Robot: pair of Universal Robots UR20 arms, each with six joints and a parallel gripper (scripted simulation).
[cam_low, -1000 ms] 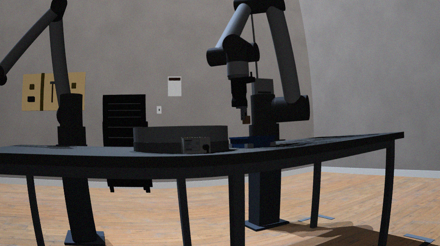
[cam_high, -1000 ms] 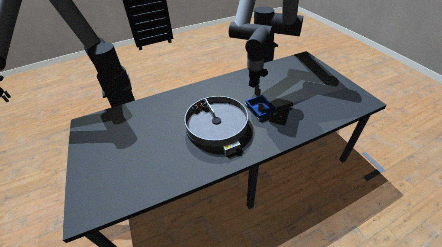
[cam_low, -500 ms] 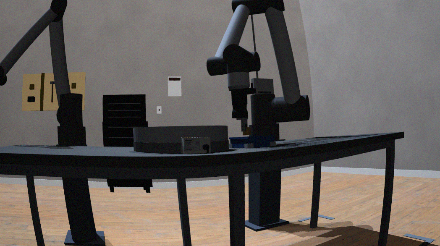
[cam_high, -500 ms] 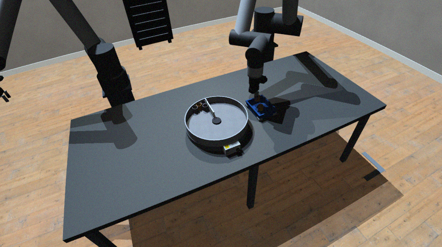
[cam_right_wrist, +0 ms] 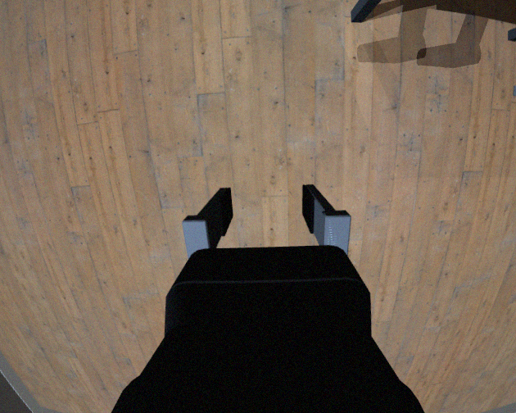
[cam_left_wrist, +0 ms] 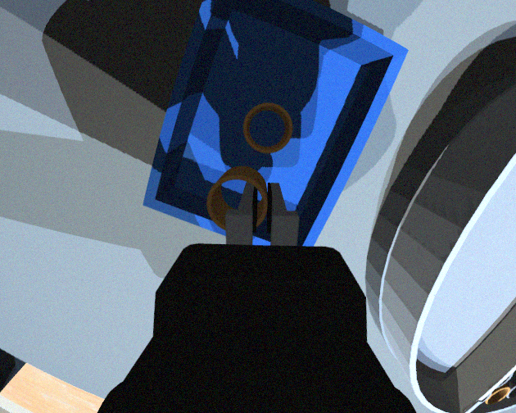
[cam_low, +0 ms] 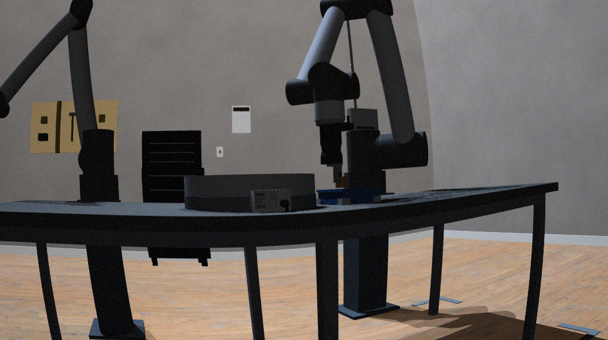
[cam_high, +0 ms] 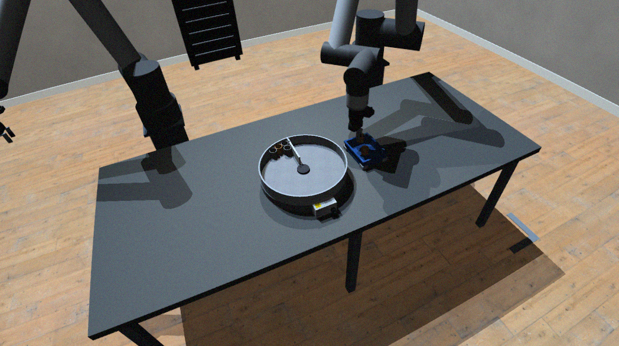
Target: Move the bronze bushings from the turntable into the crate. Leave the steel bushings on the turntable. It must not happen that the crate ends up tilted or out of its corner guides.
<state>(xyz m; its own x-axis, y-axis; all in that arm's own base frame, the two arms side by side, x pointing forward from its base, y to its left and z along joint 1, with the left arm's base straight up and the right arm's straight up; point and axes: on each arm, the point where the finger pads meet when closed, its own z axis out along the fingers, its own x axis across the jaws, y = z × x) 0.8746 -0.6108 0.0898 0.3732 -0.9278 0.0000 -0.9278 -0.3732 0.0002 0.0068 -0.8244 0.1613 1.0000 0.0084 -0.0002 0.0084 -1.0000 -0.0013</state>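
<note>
My left gripper is now 70 mm above the blue crate, 40 mm short of it and 10 mm to the right of it.
</note>
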